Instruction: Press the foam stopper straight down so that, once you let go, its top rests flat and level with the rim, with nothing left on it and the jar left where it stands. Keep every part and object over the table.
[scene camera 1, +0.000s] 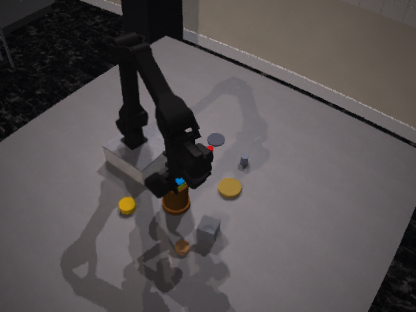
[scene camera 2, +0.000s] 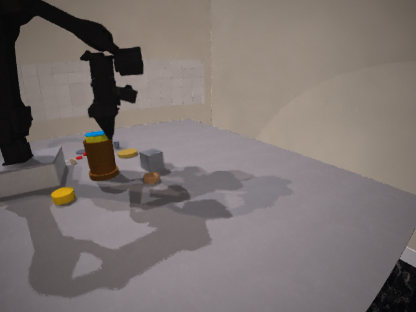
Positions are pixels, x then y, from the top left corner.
gripper: scene camera 1 182, 189; scene camera 2 111, 136
